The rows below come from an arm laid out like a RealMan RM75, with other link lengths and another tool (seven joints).
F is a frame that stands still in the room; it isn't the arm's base.
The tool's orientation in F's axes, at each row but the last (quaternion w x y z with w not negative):
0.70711 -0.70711 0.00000 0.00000
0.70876 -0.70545 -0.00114 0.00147
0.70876 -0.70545 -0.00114 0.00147
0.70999 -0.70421 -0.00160 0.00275
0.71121 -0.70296 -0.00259 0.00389
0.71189 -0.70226 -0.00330 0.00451
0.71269 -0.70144 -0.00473 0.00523
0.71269 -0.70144 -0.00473 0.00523
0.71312 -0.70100 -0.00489 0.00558
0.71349 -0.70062 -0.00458 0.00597
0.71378 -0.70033 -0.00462 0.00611
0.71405 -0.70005 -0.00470 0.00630
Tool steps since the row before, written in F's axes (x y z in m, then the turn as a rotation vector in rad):
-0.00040 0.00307 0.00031 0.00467 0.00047 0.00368
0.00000 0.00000 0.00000 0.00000 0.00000 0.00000
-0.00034 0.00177 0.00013 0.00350 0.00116 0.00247
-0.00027 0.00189 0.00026 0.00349 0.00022 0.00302
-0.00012 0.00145 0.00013 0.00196 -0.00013 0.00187
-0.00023 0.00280 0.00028 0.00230 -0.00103 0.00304
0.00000 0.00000 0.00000 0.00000 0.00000 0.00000
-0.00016 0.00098 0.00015 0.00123 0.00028 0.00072
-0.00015 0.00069 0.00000 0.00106 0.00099 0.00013
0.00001 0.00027 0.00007 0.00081 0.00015 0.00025
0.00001 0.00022 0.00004 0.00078 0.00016 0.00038
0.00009 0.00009 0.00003 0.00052 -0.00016 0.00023
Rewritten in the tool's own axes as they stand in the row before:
-0.00040 -0.00031 0.00307 0.00467 -0.00368 0.00047
0.00000 0.00000 0.00000 0.00000 0.00000 0.00000
-0.00033 -0.00012 0.00177 0.00350 -0.00247 0.00116
-0.00026 -0.00024 0.00189 0.00349 -0.00302 0.00022
-0.00011 -0.00011 0.00145 0.00196 -0.00188 -0.00013
-0.00020 -0.00024 0.00281 0.00228 -0.00306 -0.00101
0.00000 0.00000 0.00000 0.00000 0.00000 0.00000
-0.00015 -0.00013 0.00098 0.00123 -0.00072 0.00027
-0.00014 0.00001 0.00069 0.00107 -0.00011 0.00098
0.00001 -0.00007 0.00027 0.00081 -0.00025 0.00014
0.00001 -0.00004 0.00022 0.00078 -0.00038 0.00016
0.00009 -0.00003 0.00009 0.00052 -0.00023 -0.00016

